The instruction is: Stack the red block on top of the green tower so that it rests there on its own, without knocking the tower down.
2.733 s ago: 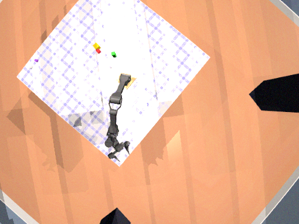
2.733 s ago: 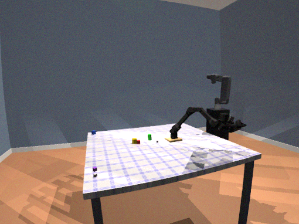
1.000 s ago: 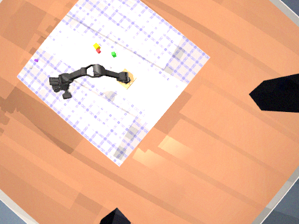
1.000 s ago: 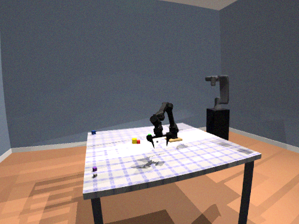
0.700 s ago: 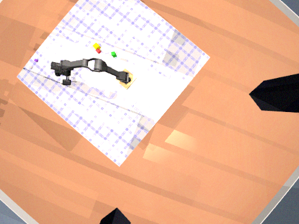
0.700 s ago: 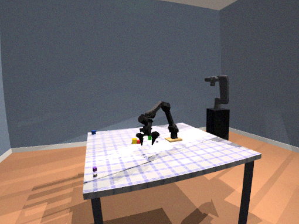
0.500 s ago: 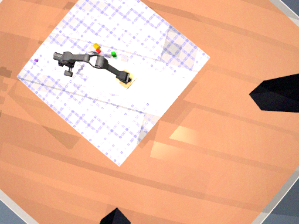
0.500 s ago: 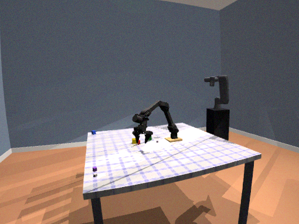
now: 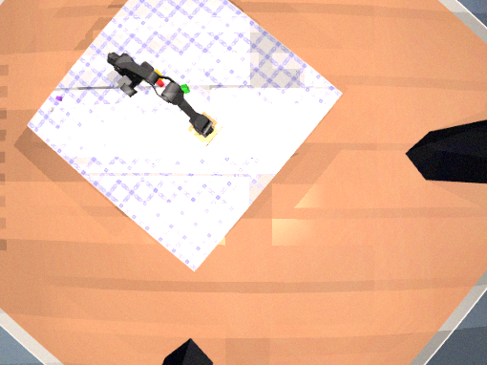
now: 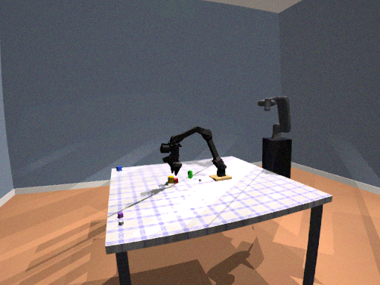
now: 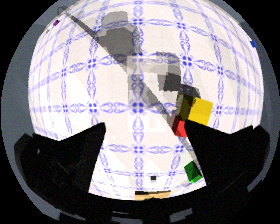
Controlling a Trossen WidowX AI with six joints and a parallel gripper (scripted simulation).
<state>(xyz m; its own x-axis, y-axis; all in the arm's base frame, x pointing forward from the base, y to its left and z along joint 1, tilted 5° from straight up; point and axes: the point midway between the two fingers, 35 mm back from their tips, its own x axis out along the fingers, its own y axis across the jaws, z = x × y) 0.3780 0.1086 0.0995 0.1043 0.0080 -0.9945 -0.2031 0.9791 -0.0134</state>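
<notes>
The red block is 70 mm to the right of my gripper tip, 70 mm below it and 20 mm behind it. Round my gripper tip: blue block: 510 mm to the right, 490 mm ahead, 70 mm below; then yellow block: 90 mm to the right, 60 mm below, 20 mm ahead; then purple block: 430 mm to the left, 310 mm ahead, 70 mm below.
</notes>
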